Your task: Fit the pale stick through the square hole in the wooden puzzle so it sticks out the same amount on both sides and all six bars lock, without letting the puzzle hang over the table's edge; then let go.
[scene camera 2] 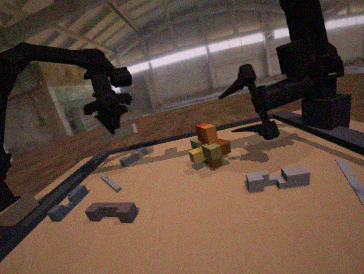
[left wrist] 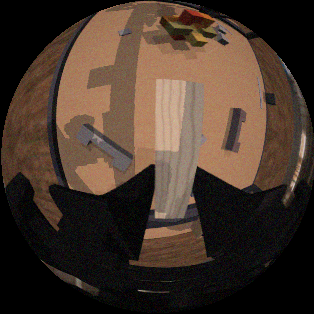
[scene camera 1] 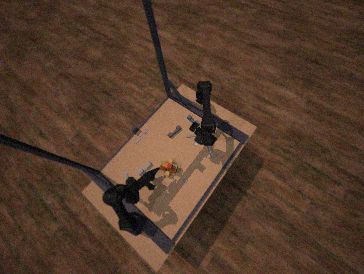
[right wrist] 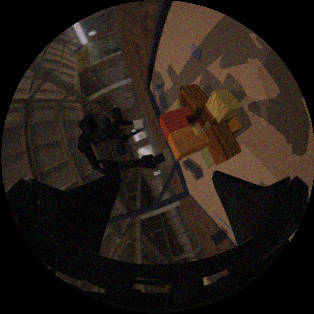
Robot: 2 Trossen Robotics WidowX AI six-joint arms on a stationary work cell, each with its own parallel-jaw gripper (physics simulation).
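Pixels of known places: left gripper, fingertip midpoint: point(scene camera 2: 116, 133) point(left wrist: 173, 169); right gripper, fingertip midpoint: point(scene camera 2: 224, 114) point(scene camera 1: 158, 168) point(right wrist: 168, 176); left arm's base, link origin: point(scene camera 2: 4, 205) point(scene camera 1: 201, 100) point(right wrist: 162, 156); right arm's base, link origin: point(scene camera 2: 325, 97) point(scene camera 1: 132, 224).
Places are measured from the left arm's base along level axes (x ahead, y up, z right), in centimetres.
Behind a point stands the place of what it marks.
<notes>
The wooden puzzle point(scene camera 1: 169, 167) point(scene camera 2: 212, 150) @(x 59.4, y 0.6, z -8.4 cm) point(left wrist: 190, 27) @(x 56.0, y 1.1, z -15.6 cm) point(right wrist: 187, 142), of red, orange, brown, yellow and green bars, stands on the table, away from its edges. Its square hole cannot be made out. My left gripper point(scene camera 2: 113, 131) @(x 30.2, y 7.9, z -21.0 cm) point(left wrist: 173, 169) @(x 30.2, y 7.9, z -21.0 cm) is shut on the pale stick point(scene camera 2: 125, 131) @(x 34.3, y 8.2, z -19.6 cm) point(left wrist: 170, 115) @(x 34.6, y 9.4, z -22.0 cm), holding it above the table, apart from the puzzle. The stick runs crosswise between the fingertips. My right gripper point(scene camera 2: 227, 114) @(x 64.5, y 7.9, z -12.0 cm) point(right wrist: 168, 176) @(x 64.5, y 7.9, z -12.0 cm) is open and empty beside the puzzle, its fingers one above the other in scene camera 2, the lower one close over the table.
Loose notched bars lie around: a brown one point(scene camera 1: 175, 131) @(x 33.7, y -3.8, z 0.4 cm) point(scene camera 2: 111, 210) @(x 34.4, y -4.5, z 1.6 cm) point(left wrist: 233, 130) @(x 33.6, y -4.7, z -0.1 cm), a blue one point(scene camera 2: 69, 204) @(x 17.7, y -5.1, z -3.8 cm), a grey one point(scene camera 2: 132, 157) @(x 29.2, y -4.4, z -28.4 cm) point(left wrist: 105, 147) @(x 29.1, y -3.5, z -29.9 cm) and a pale grey one point(scene camera 2: 295, 177) @(x 73.8, y -4.2, z 2.2 cm). A thin strip point(scene camera 2: 111, 183) @(x 27.0, y -5.5, z -12.6 cm) and a flat piece point(scene camera 2: 351, 179) @(x 84.6, y -6.4, z 4.2 cm) also lie there. Dark rails border the table point(scene camera 1: 165, 112) @(x 24.2, y -6.5, z 20.0 cm).
</notes>
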